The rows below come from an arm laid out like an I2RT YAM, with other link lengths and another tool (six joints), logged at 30 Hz.
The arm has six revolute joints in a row. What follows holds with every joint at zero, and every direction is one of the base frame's. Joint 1 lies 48.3 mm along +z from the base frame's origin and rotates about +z. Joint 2 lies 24.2 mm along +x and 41 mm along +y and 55.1 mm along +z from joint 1 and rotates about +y. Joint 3 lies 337.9 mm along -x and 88.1 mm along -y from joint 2 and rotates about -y. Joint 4 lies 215.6 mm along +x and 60.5 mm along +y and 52.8 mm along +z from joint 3 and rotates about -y. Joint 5 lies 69.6 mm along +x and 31.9 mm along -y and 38.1 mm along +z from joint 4 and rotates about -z. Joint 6 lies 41.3 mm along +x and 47 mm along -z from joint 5 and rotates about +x. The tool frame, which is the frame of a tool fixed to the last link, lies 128 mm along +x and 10 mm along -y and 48 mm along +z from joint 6; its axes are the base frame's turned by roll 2.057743, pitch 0.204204 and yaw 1.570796 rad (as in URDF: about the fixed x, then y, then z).
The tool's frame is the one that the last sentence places.
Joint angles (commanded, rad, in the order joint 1, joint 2, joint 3, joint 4, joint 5, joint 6), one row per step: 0.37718, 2.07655, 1.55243, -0.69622, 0.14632, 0.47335; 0.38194, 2.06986, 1.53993, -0.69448, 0.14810, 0.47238; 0.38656, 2.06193, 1.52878, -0.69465, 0.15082, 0.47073; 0.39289, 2.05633, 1.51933, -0.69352, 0.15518, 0.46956; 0.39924, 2.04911, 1.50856, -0.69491, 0.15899, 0.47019; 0.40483, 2.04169, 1.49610, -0.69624, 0.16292, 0.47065; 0.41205, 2.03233, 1.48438, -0.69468, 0.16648, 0.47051; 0.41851, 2.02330, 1.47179, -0.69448, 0.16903, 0.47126; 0.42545, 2.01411, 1.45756, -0.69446, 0.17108, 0.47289; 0.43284, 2.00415, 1.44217, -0.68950, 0.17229, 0.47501; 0.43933, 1.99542, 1.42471, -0.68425, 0.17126, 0.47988; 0.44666, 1.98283, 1.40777, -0.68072, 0.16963, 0.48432; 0.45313, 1.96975, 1.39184, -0.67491, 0.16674, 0.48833; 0.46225, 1.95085, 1.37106, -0.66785, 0.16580, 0.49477
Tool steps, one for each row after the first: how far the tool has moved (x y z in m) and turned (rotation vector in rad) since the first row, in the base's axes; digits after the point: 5 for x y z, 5 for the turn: -0.00344, 0.00095, -0.00049, -0.00342, 0.00317, 0.00505; -0.00689, 0.00166, -0.00011, -0.00767, 0.00538, 0.01029; -0.00975, 0.00319, -0.00009, -0.01294, 0.00635, 0.01624; -0.01352, 0.00434, -0.00003, -0.01792, 0.00953, 0.02074; -0.01763, 0.00488, -0.00039, -0.02364, 0.01395, 0.02463; -0.02125, 0.00655, 0.00064, -0.02715, 0.01332, 0.03080; -0.02532, 0.00771, 0.00103, -0.03045, 0.01538, 0.03575; -0.02995, 0.00887, 0.00091, -0.03367, 0.01911, 0.04055; -0.03407, 0.01057, 0.00121, -0.03422, 0.01893, 0.04557; -0.03869, 0.01180, 0.00018, -0.03303, 0.02231, 0.04789; -0.04374, 0.01333, 0.00081, -0.03045, 0.02349, 0.05162; -0.04809, 0.01493, 0.00207, -0.02537, 0.02176, 0.05527; -0.05389, 0.01668, 0.00454, -0.02017, 0.01725, 0.05866
